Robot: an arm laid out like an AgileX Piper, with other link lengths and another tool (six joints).
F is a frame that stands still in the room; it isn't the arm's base.
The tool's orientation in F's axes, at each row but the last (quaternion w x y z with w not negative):
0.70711 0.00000 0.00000 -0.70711
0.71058 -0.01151 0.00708 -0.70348
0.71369 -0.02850 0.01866 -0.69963
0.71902 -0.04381 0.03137 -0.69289
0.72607 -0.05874 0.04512 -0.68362
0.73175 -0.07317 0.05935 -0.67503
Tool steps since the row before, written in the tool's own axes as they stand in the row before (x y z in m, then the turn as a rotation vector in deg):
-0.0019 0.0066 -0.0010 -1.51 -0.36 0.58
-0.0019 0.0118 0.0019 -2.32 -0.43 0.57
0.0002 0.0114 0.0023 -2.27 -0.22 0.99
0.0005 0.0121 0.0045 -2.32 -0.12 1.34
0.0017 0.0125 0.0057 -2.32 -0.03 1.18
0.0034 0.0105 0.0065 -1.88 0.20 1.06
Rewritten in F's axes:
0.0066 0.0019 -0.0010 -0.36 1.51 0.58
0.0118 0.0020 0.0016 -0.44 2.32 0.57
0.0115 0.0001 0.0015 -0.20 2.28 0.97
0.0125 0.0000 0.0032 -0.07 2.34 1.31
0.0133 -0.0008 0.0038 0.00 2.34 1.14
0.0118 -0.0024 0.0045 0.24 1.92 0.98

